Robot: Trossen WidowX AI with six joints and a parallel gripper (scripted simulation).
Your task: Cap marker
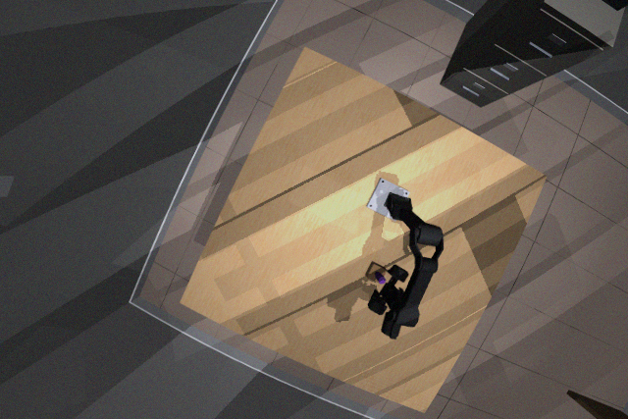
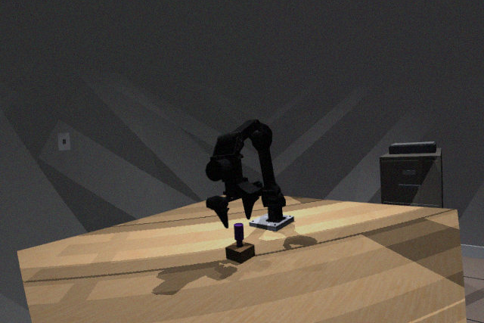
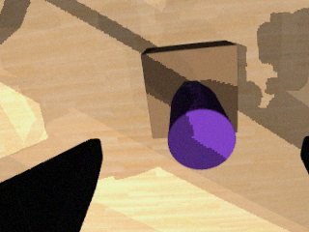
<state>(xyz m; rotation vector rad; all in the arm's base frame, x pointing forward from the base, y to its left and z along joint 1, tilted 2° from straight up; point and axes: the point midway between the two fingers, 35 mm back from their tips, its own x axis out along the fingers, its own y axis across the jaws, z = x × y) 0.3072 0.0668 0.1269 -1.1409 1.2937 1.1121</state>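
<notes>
My gripper tip is now 30 mm above the purple cap.
</notes>
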